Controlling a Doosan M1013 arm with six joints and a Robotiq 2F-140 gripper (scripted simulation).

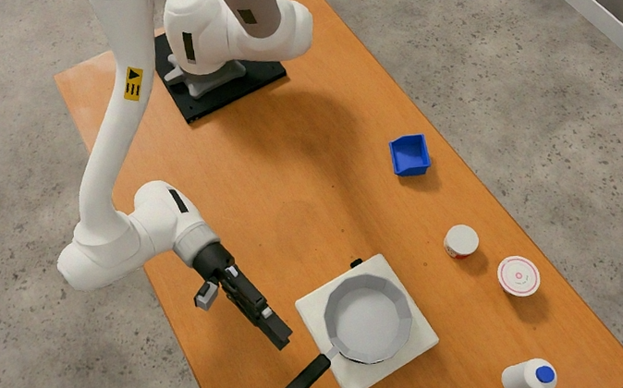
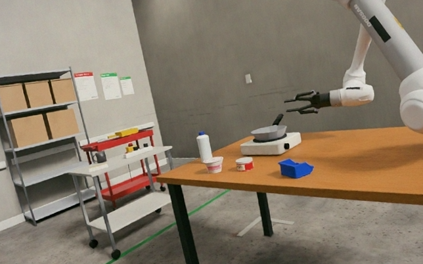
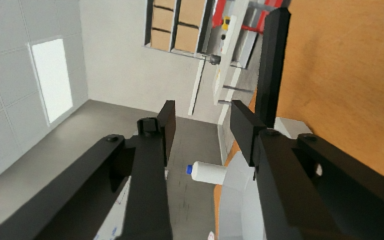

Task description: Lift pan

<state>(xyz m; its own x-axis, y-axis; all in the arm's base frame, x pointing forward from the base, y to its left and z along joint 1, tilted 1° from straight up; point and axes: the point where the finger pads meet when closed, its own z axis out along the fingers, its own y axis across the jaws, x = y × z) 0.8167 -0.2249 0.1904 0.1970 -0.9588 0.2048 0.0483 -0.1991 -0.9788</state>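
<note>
The grey pan is 80 mm ahead of my hand, 120 mm to the left of it and 110 mm below it. From my hand the other things lie so: blue bin: 240 mm behind, 550 mm to the left, 190 mm below; then bottle: 350 mm ahead, 400 mm to the left, 130 mm below; then white hot plate: 50 mm ahead, 180 mm to the left, 170 mm below.
</note>
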